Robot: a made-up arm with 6 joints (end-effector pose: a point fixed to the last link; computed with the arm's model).
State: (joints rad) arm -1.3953 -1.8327 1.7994 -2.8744 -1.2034 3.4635
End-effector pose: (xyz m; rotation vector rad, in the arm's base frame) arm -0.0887 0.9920 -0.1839 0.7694 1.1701 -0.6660
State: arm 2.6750 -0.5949 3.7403 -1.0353 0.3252 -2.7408
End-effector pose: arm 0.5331 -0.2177 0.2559 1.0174 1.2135 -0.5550
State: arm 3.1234 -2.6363 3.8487 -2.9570 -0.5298 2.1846
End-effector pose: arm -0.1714 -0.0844 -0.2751 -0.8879 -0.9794 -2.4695
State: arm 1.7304 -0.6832 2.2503 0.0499 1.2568 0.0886
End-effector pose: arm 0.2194 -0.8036 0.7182 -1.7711 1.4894 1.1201
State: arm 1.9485 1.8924 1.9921 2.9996 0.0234 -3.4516
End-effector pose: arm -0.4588 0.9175 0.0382 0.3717 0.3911 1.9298
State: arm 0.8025 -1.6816 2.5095 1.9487 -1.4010 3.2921
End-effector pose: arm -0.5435 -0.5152 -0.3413 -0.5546 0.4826 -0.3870
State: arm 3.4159 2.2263 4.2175 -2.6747 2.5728 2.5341
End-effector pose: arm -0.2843 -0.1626 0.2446 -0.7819 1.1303 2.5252
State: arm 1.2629 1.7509 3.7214 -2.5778 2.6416 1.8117
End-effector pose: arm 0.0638 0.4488 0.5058 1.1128 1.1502 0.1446
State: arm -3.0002 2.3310 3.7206 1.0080 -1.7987 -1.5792
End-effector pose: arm -0.4414 -0.0149 0.2274 0.4342 1.5784 1.5698
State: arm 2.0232 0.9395 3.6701 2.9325 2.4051 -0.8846
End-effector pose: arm -0.0988 0.0041 0.6850 -1.0399 -2.2678 0.6009
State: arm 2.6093 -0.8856 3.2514 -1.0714 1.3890 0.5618
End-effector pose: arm 0.6908 -0.3574 0.1963 -1.1999 -0.4439 1.4311
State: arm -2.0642 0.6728 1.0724 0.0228 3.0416 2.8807
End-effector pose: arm -0.4550 -0.6583 0.8128 0.0928 0.4174 1.0171
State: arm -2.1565 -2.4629 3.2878 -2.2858 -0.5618 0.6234
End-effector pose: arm 0.0528 -0.0260 -0.5875 1.3799 -1.4738 -1.3032
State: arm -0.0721 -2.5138 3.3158 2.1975 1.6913 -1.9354
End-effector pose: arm 0.1030 0.0449 -0.4510 0.1899 1.1482 1.4942
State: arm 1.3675 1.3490 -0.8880 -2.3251 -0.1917 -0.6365
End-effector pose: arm -0.0110 0.2487 -0.0265 0.7578 0.9510 -1.6199
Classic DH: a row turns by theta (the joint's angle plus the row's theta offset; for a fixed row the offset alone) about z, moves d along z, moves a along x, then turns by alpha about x. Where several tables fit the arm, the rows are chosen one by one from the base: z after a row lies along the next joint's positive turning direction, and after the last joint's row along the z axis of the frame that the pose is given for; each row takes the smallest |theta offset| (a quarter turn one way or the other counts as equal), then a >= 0, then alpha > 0; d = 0 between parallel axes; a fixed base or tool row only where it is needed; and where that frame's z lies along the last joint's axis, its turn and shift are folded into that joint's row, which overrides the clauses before.
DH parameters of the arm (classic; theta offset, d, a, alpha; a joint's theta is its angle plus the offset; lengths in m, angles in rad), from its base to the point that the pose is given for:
joint 1: 0 0.167 0 -1.5708
joint 2: -1.5708 0 0.593 3.1416
joint 3: 0 0 0 -1.5708
joint 4: 0 -0.463 0 1.5708
joint 5: 0 0.089 0 -1.5708
joint 6: 1.5708 0 0 1.5708
tool (fixed): -1.5708 0 0 0

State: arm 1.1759 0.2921 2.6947 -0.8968 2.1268 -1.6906
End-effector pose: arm 0.0033 -0.1364 1.0981 -0.2250 0.8842 -0.1532
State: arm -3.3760 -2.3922 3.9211 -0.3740 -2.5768 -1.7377
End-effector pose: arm -0.0389 0.0945 -0.2857 -1.6337 0.7761 0.1776
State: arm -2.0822 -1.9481 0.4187 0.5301 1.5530 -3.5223
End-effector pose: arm 0.3802 0.8343 0.2403 -0.2064 0.6249 0.3880
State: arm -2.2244 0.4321 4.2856 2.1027 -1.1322 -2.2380
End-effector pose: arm 0.0675 0.0139 0.3450 1.3192 1.9780 -1.8347
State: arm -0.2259 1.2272 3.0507 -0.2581 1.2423 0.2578
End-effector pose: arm 0.4335 -0.1879 0.8207 0.0165 -3.0422 -0.2944
